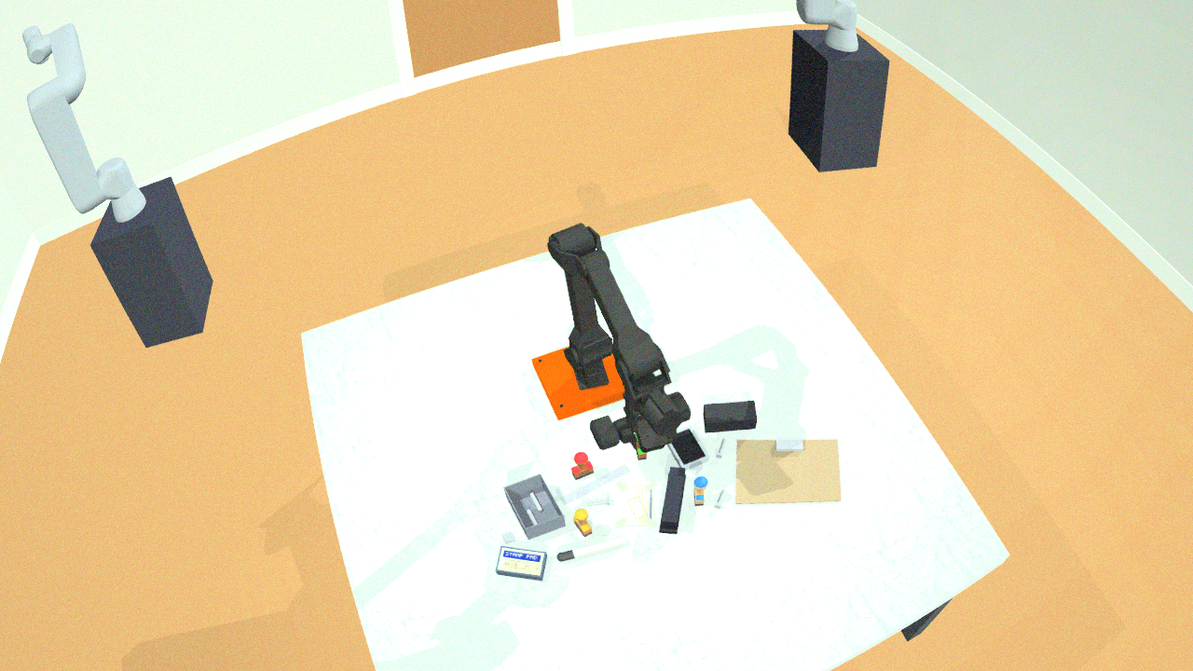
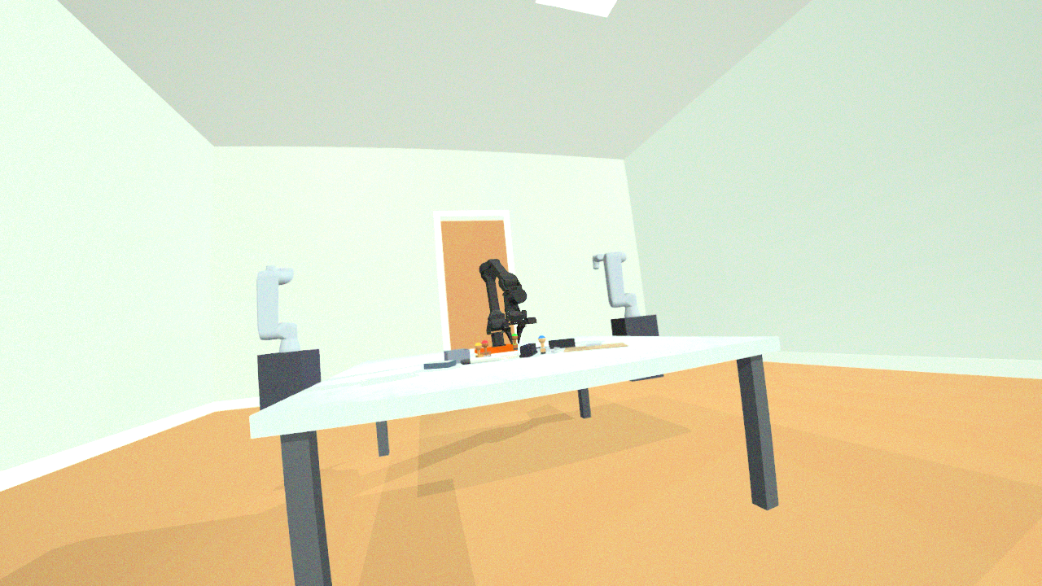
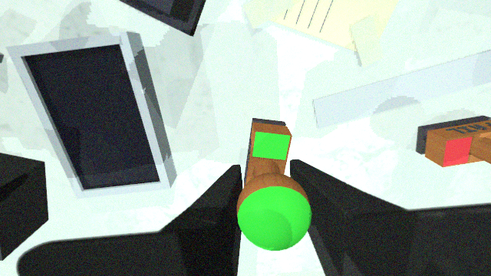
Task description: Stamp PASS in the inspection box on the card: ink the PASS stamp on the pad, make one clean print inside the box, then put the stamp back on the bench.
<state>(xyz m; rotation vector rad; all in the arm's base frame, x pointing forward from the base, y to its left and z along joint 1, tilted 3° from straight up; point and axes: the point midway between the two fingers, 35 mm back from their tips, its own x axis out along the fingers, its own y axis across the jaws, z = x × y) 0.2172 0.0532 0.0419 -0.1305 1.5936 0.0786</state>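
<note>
Right now my gripper tip is 9 cm to the right of the ink pad, 4 cm above it and 1 cm short of it. Round my gripper tip: red-knobbed stamp 12 cm to the right, 2 cm below, 1 cm ahead; then green-capped wooden stamp right at my gripper tip; then cream card 11 cm ahead, 4 cm to the right, 4 cm below.
</note>
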